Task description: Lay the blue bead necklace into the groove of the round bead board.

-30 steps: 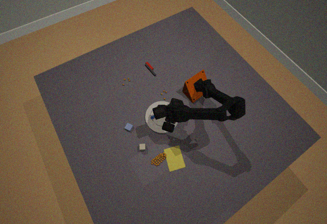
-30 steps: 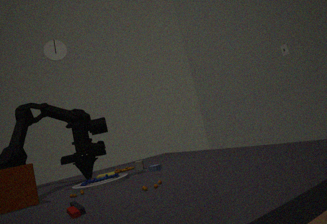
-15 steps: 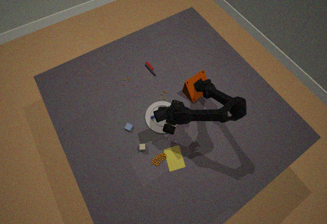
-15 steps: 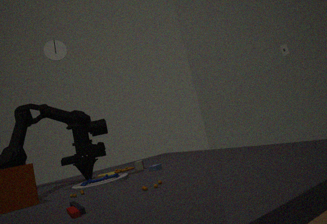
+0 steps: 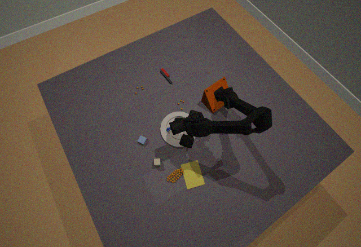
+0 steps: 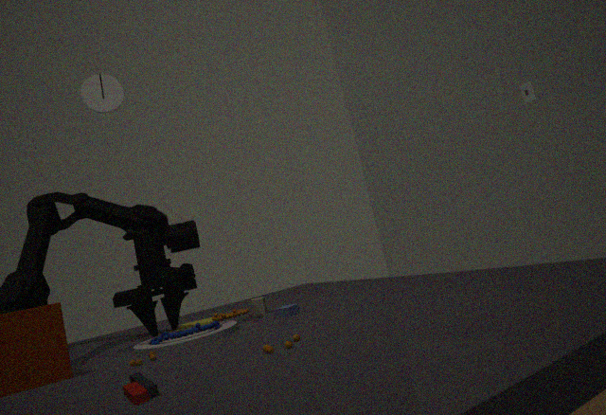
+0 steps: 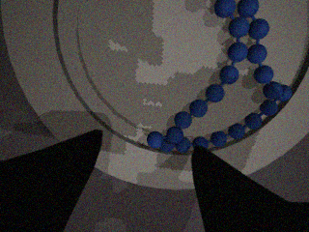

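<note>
My gripper tip is 60 mm to the left of the round white bead board, 20 mm short of it and 10 mm above it. The rest, counted from my gripper tip: cream cube 220 mm ahead, 10 mm to the left; yellow sheet 170 mm to the left, 120 mm ahead, 20 mm below; light blue cube 220 mm ahead, 130 mm to the right, 10 mm below.
</note>
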